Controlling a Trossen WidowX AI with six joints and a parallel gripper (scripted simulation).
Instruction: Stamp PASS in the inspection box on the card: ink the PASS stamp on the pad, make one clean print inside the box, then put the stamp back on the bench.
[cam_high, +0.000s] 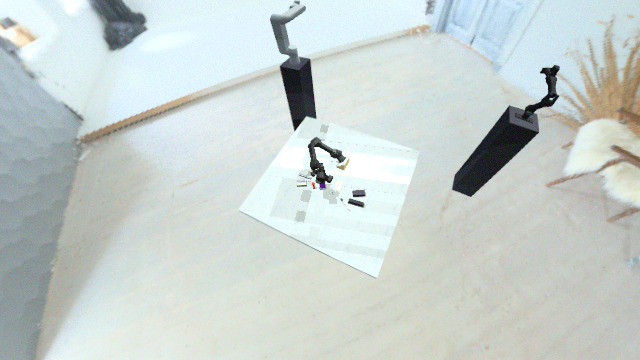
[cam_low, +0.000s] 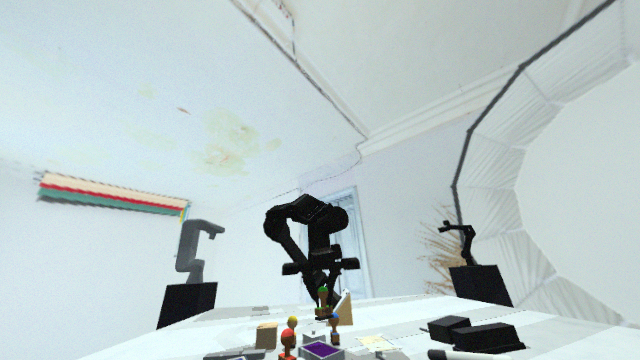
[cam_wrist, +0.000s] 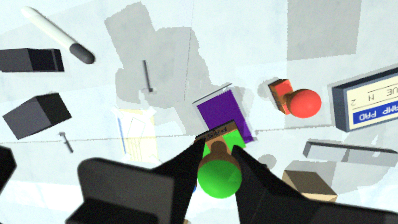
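Right now the purple ink pad is 90 mm below my gripper tip, 10 mm to the right of it and 10 mm behind it. Round my gripper tip: blue-knobbed stamp: 90 mm behind, 70 mm below, 30 mm to the left; then green-knobbed stamp: right at my gripper tip; then red-knobbed stamp: 80 mm to the right, 70 mm below, 40 mm ahead.
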